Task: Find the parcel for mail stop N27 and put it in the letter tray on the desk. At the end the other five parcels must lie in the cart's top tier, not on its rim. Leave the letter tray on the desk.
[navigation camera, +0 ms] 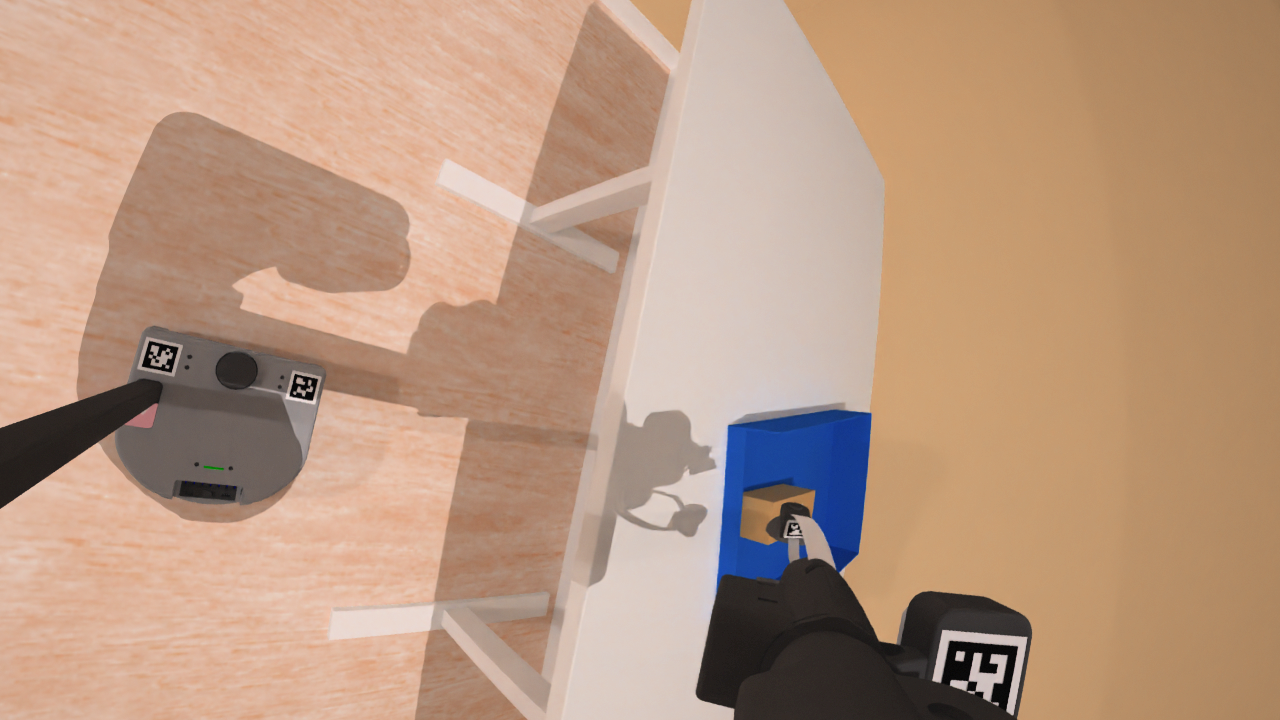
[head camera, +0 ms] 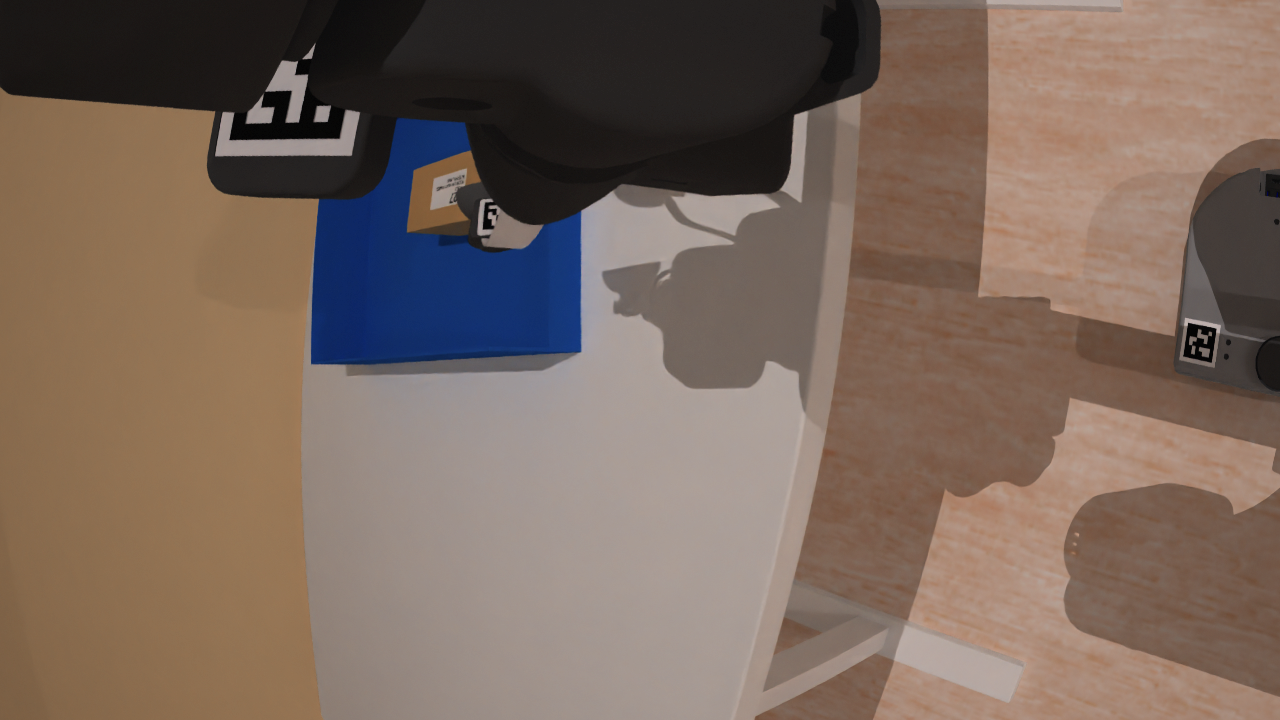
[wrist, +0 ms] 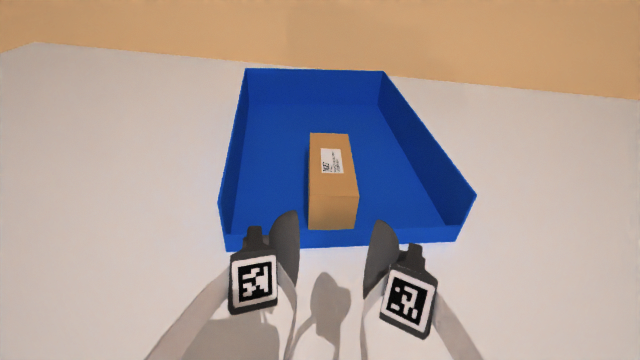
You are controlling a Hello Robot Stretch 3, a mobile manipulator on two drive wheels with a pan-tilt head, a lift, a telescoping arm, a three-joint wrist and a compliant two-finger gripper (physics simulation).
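Pixels of known places: gripper, between the fingertips: point(navigation camera: 784, 552) point(wrist: 333, 241); robot's base, origin of its link: point(navigation camera: 237, 368) point(head camera: 1276, 361).
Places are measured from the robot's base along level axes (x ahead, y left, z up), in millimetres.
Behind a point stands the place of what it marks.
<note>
A brown box parcel point(head camera: 422, 211) @(y -610, x 2, z 1005 mm) point(navigation camera: 759, 517) @(y -508, x -19, z 989 mm) point(wrist: 332, 186) @(y -523, x -20, z 1005 mm) lies in the blue letter tray point(head camera: 447, 356) @(y -559, x 104, z 994 mm) point(navigation camera: 731, 501) @(y -481, x -5, z 962 mm) point(wrist: 233, 170) @(y -552, x 100, z 989 mm), near its front wall. Its white label faces up; the print is small and blurred in the wrist view but looks like N27. The tray stands on the white desk point(head camera: 537, 537) @(y -489, x 220, z 950 mm) point(navigation camera: 760, 268) @(y -483, x 292, z 950 mm) point(wrist: 100, 150) @(y -615, x 321, z 950 mm). My gripper point(wrist: 333, 241) @(y -375, x -23, z 1084 mm) is open. In the wrist view its two fingers stand apart at the tray's near wall, with the parcel beyond and between them, not gripped. In the head view the wrist hides part of parcel and tray. The cart and other five parcels do not show.
The tan wall point(head camera: 134, 447) @(y -1090, x 326, z 1216 mm) point(navigation camera: 1074, 268) @(y -1093, x 528, z 1353 mm) point(wrist: 450, 40) @(y -1084, x -259, z 1034 mm) rises behind the desk. White desk legs point(head camera: 957, 660) point(navigation camera: 487, 192) stand on the wooden floor. My base point(head camera: 1230, 259) @(y -97, x -124, z 160 mm) point(navigation camera: 223, 438) @(y -6, x -131, z 159 mm) is on the floor in front of the desk. Arm shadows fall on desk and floor.
</note>
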